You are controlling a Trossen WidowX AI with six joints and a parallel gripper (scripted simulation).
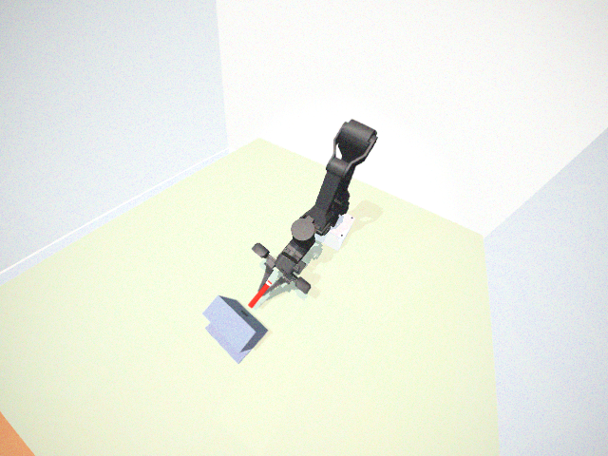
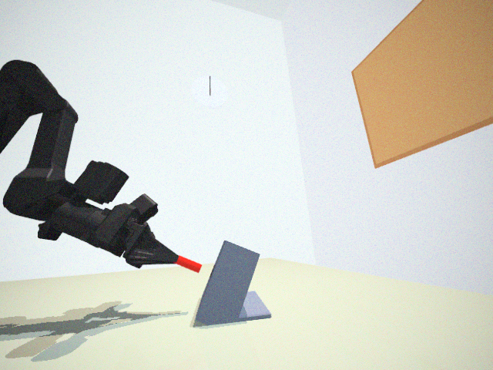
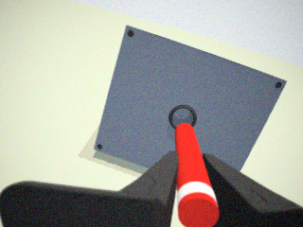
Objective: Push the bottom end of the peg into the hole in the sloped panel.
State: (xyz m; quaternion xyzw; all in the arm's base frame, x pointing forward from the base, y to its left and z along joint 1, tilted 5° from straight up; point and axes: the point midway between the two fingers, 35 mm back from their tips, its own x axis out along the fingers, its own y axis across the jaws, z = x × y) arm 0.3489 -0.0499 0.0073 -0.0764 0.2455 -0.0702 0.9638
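Right now the grey sloped panel is 80 mm ahead of my gripper tip, 30 mm below it and 20 mm to the right of it. Also, from my gripper tip: red round peg 10 mm behind, 10 mm above; flat base plate 110 mm ahead, 80 mm below, 20 mm to the right.
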